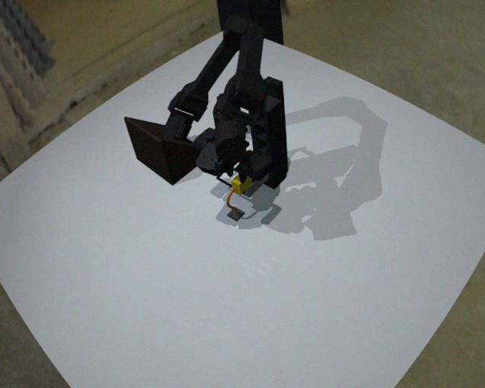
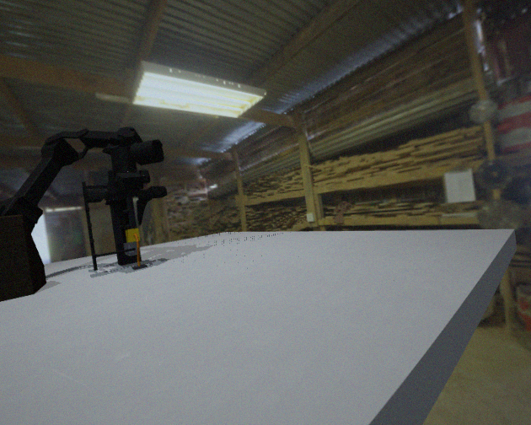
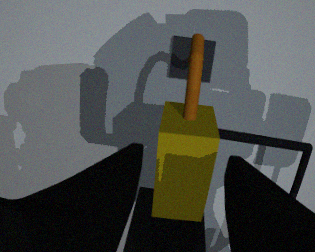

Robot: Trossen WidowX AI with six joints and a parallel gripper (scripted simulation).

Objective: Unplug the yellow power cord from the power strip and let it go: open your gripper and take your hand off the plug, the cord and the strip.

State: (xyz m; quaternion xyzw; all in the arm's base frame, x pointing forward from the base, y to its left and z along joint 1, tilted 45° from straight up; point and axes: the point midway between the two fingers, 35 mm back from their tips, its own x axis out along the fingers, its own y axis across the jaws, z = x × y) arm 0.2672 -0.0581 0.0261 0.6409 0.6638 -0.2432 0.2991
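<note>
Now: gripper tip 2 cm to the left of the dark grey block and 11 cm above it.
</note>
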